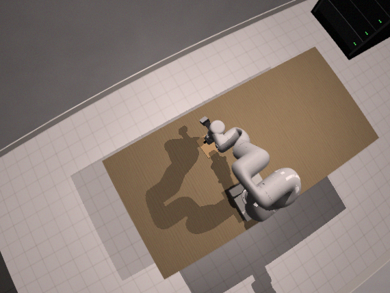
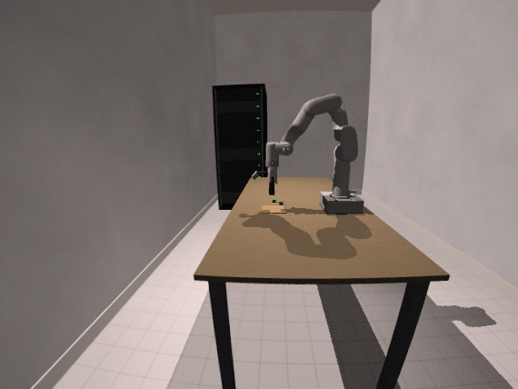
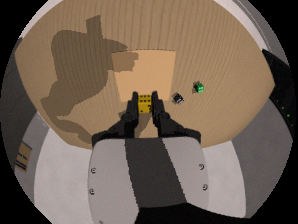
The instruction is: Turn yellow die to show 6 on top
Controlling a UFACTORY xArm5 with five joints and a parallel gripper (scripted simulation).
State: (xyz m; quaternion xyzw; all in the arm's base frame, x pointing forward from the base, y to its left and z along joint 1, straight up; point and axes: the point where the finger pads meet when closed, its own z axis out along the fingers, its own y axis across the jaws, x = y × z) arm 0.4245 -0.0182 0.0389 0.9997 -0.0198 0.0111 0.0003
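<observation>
My hand is 10 mm above the yellow die. The rest, counted from my hand: green die: 30 mm behind, 150 mm to the right, 110 mm below; then black die: 70 mm behind, 100 mm to the right, 110 mm below; then tan mat: 10 mm behind, 110 mm below.
</observation>
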